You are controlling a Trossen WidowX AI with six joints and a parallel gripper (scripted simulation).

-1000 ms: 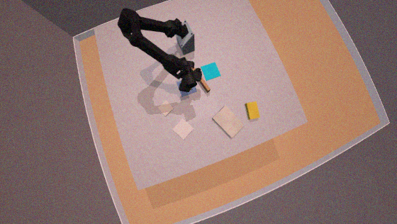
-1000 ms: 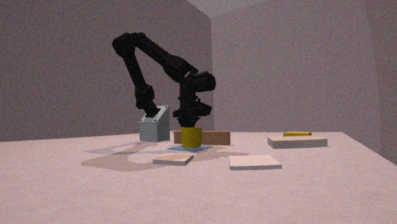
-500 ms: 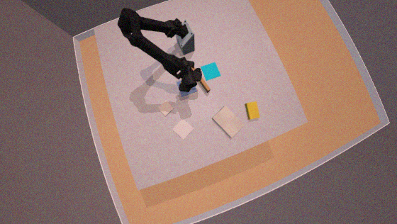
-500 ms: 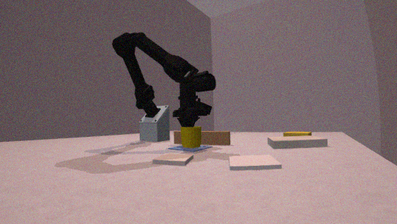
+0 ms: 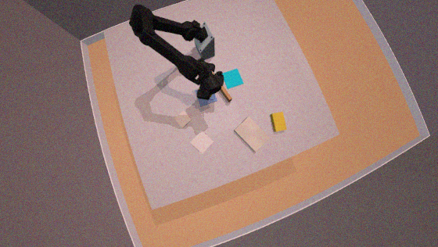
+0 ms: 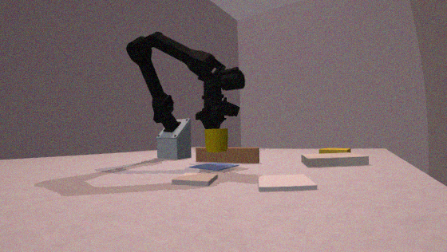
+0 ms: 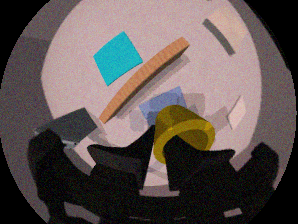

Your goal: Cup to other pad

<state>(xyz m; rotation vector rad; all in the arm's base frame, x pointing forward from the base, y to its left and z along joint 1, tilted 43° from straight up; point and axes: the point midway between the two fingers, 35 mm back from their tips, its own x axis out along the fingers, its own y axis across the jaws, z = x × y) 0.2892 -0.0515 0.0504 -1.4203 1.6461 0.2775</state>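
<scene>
The cyan pad is 30 mm behind my gripper tip, 170 mm to the left of it and 90 mm below it. Round my gripper tip: blue pad 20 mm ahead, 20 mm to the right, 90 mm below; brown wooden bar 10 mm behind, 80 mm to the left, 60 mm below; yellow cup 20 mm ahead, 20 mm to the right.
</scene>
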